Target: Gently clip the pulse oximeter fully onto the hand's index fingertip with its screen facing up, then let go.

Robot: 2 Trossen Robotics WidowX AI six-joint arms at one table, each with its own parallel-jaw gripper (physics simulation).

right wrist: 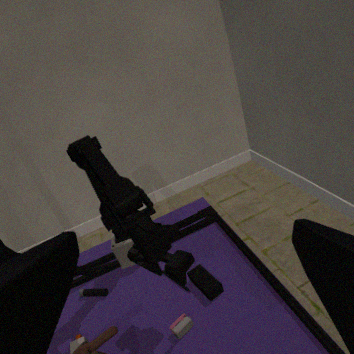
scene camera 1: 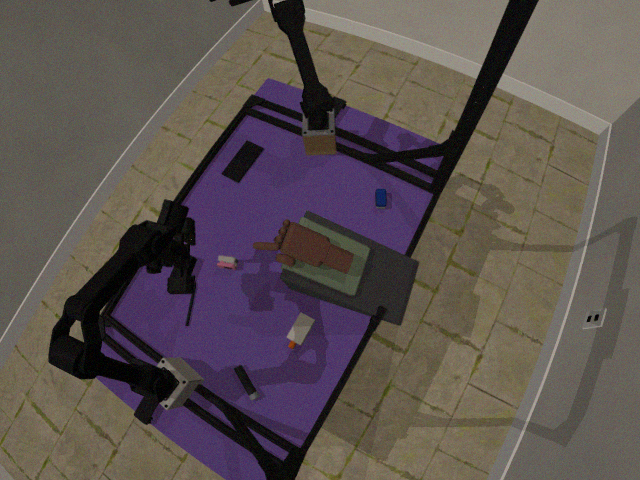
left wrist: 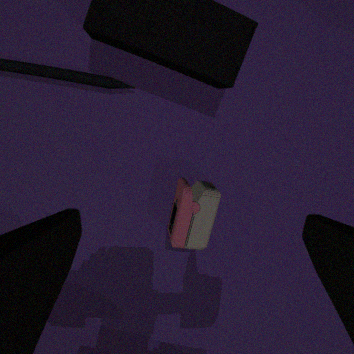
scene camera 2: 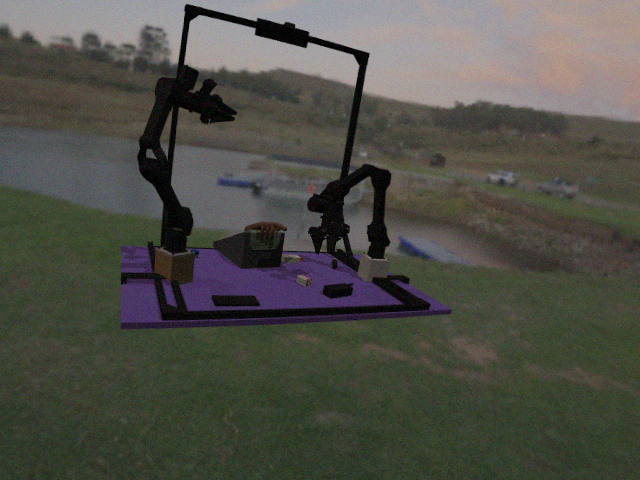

Scene:
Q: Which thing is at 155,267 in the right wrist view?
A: The left gripper.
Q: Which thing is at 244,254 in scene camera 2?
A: A dark grey block.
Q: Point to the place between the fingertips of the left gripper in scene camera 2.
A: At 323,253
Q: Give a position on a pulse oximeter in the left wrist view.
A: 193,210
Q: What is the right gripper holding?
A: Nothing.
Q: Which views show the left gripper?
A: The right wrist view, scene camera 1, the left wrist view and scene camera 2: all of them.

